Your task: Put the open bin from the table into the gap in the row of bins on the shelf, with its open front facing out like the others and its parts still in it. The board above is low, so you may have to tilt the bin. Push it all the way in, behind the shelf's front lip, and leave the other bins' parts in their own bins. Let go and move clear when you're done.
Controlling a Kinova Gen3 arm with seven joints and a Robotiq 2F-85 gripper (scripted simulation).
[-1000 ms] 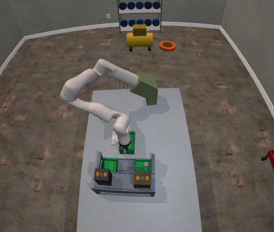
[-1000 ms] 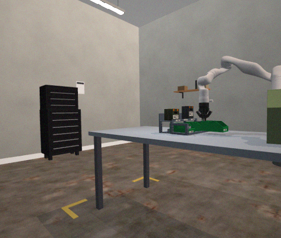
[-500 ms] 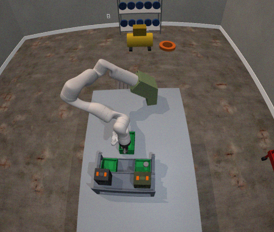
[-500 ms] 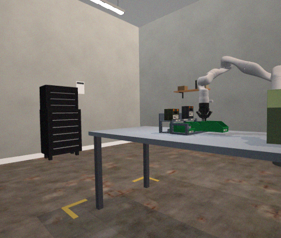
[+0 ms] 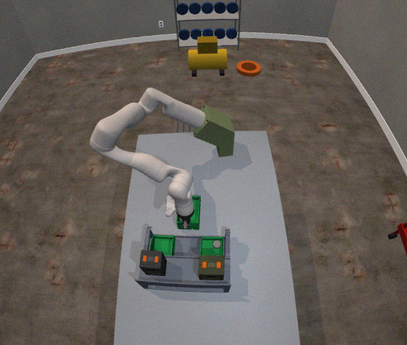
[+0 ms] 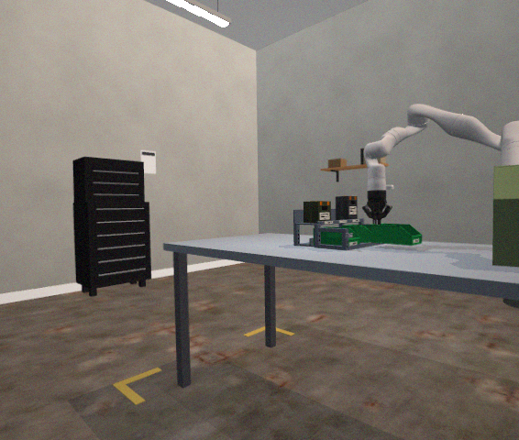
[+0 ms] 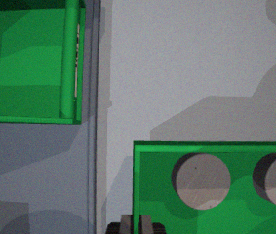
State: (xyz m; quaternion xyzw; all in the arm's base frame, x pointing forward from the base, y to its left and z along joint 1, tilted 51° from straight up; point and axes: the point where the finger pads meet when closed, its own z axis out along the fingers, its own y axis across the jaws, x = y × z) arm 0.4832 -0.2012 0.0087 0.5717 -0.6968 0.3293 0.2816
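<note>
Right now my hand is 150 mm short of the grey shelf, 30 mm to the left of it and 30 mm above it.
</note>
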